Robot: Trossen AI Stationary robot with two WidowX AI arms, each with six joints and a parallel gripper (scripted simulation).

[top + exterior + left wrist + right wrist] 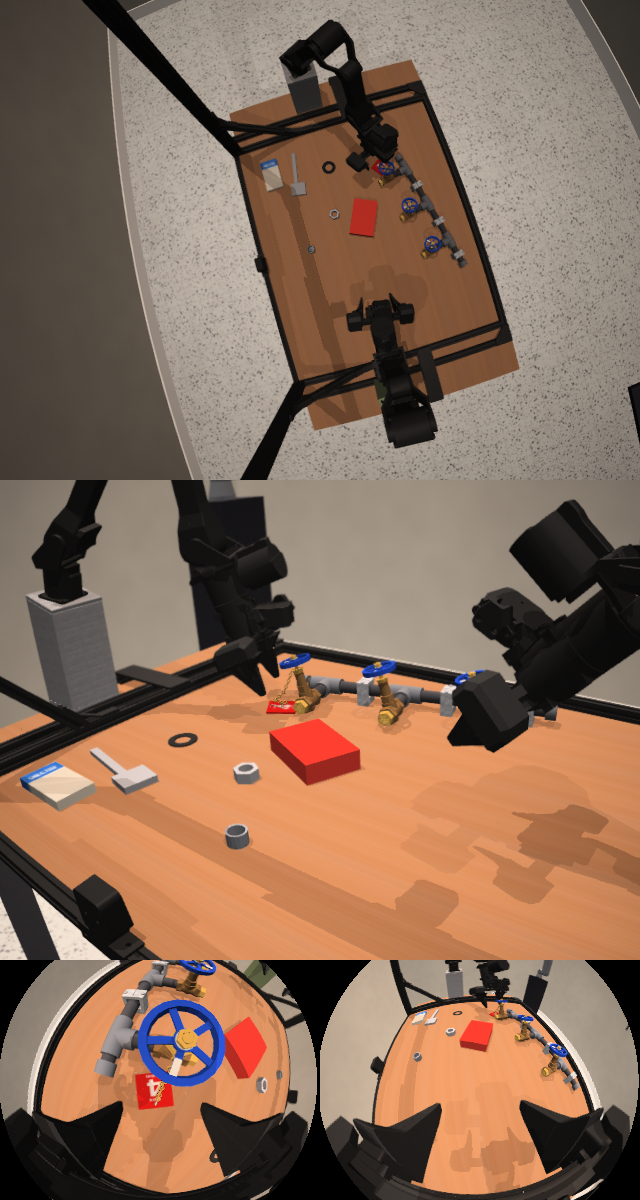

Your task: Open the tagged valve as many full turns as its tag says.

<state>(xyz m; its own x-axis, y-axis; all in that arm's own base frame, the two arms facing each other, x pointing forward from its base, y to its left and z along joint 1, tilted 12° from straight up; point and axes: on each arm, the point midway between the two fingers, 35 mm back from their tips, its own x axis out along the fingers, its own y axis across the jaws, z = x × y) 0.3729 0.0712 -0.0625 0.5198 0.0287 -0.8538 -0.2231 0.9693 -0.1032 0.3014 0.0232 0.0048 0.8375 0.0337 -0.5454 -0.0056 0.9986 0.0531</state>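
My left hand is 1 cm short of the red tag, 1 cm to the left of it and 7 cm above it. The rest, counted from my left hand: box (36 cm behind, 7 cm to the left, 7 cm below); then red block (9 cm behind, 18 cm to the right, 6 cm below); then grey t-shaped piece (28 cm behind, 3 cm to the left, 7 cm below).
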